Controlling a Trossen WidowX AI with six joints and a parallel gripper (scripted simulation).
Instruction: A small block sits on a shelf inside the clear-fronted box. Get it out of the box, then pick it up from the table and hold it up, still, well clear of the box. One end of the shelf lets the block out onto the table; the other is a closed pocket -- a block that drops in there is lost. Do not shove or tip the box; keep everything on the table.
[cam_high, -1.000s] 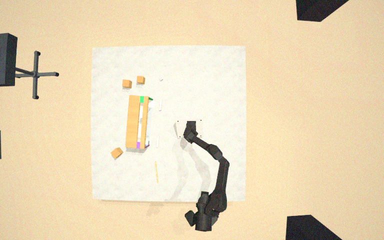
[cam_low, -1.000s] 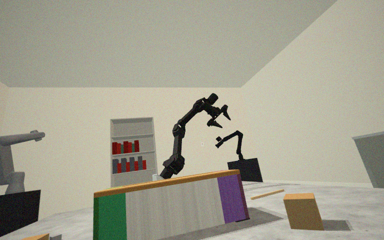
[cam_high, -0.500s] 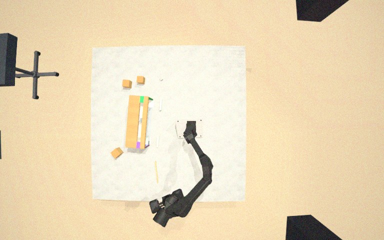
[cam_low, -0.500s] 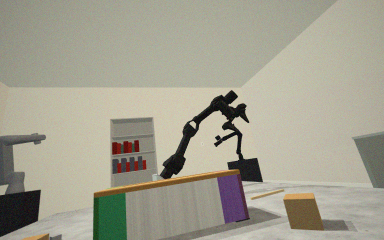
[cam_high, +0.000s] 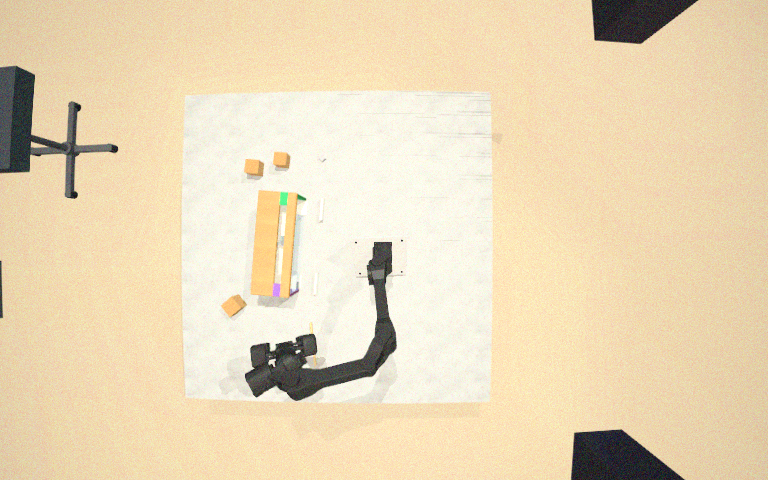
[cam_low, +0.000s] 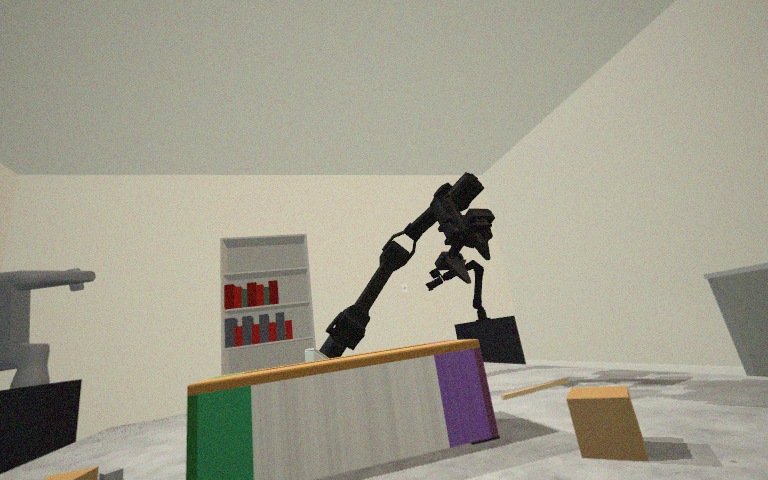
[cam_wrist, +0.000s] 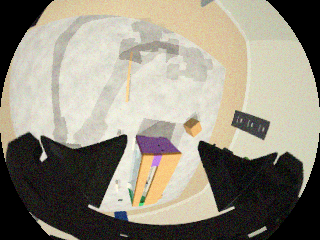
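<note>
Now: gripper tip 5 cm short of the grey block, 32 cm to the left of it and 17 cm above it. Round my gripper tip: orange cube (28 cm ahead, 6 cm to the right, 23 cm below); thin wooden stick (4 cm behind, 10 cm to the left, 25 cm below).
</note>
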